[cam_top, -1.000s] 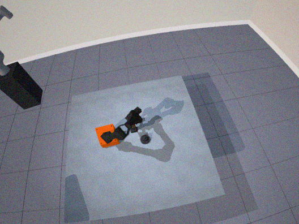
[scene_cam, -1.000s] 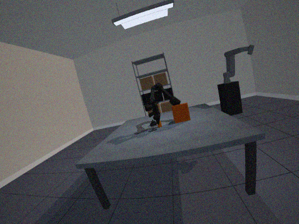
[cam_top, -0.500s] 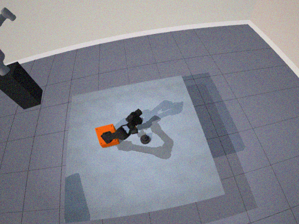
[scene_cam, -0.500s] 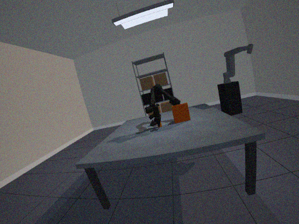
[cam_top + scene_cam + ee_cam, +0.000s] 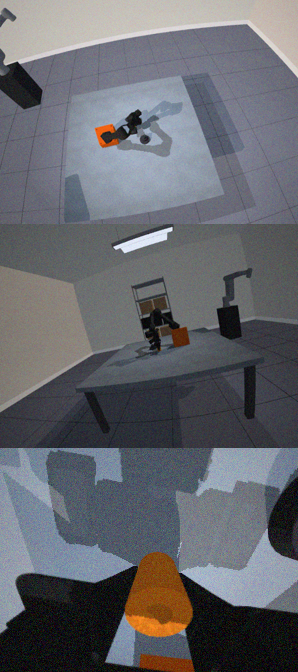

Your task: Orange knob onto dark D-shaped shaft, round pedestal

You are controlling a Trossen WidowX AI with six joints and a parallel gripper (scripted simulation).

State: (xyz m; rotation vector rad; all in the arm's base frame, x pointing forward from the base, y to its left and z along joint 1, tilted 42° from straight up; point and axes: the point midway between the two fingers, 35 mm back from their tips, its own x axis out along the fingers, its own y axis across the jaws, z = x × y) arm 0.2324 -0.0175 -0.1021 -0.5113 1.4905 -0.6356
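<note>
The dark round pedestal is 14 cm to the right of my gripper tip, 7 cm ahead of it and 2 cm above it. Also, from my gripper tip: orange knob: 2 cm above.
</note>
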